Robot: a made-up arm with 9 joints. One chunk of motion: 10 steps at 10 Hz.
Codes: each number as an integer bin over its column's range. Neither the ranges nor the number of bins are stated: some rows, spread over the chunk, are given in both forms.
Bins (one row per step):
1: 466 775 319 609 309 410 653 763 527
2: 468 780 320 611 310 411 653 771 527
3: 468 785 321 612 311 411 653 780 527
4: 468 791 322 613 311 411 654 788 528
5: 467 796 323 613 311 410 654 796 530
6: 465 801 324 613 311 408 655 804 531
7: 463 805 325 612 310 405 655 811 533
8: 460 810 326 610 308 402 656 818 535
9: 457 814 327 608 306 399 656 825 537
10: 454 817 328 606 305 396 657 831 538
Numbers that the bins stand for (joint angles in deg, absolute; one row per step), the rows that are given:
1: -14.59 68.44 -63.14 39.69 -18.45 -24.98 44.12 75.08 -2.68
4: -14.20 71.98 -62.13 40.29 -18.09 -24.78 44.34 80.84 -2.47
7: -15.18 75.08 -61.12 40.14 -18.27 -25.97 44.56 86.14 -1.45
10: -16.95 77.74 -60.12 39.25 -19.16 -27.76 45.00 90.75 -0.43
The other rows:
2: -14.20 69.55 -62.80 39.99 -18.27 -24.78 44.12 76.92 -2.68
3: -14.20 70.65 -62.47 40.14 -18.09 -24.78 44.12 79.00 -2.68
5: -14.40 73.09 -61.80 40.29 -18.09 -24.98 44.34 82.68 -2.06
6: -14.79 74.19 -61.46 40.29 -18.09 -25.38 44.56 84.53 -1.86
8: -15.77 76.19 -60.79 39.84 -18.62 -26.57 44.78 87.76 -1.04
9: -16.36 77.07 -60.45 39.55 -18.98 -27.17 44.78 89.37 -0.63

